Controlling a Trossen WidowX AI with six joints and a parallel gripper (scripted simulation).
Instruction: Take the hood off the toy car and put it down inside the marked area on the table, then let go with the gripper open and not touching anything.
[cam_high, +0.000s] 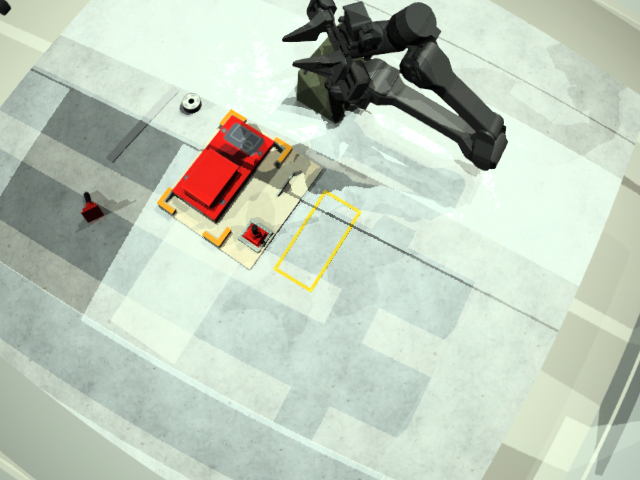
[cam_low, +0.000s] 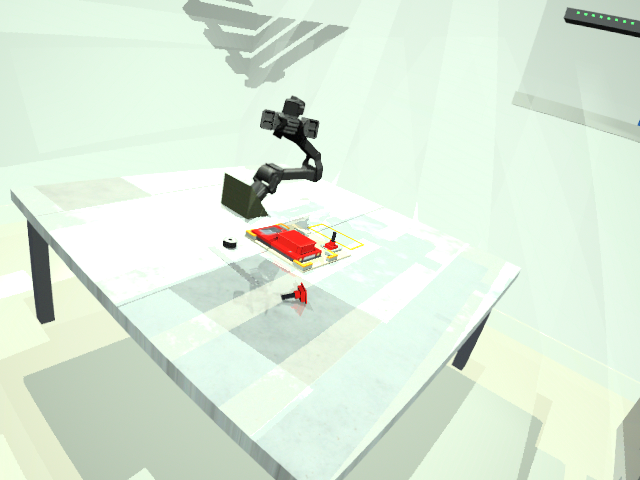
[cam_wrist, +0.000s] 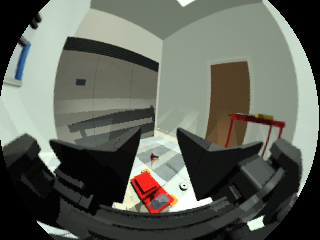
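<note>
Now: the red hood 31 cm below my gripper tip, 15 cm ahead of it and 8 cm to the right of it.
</note>
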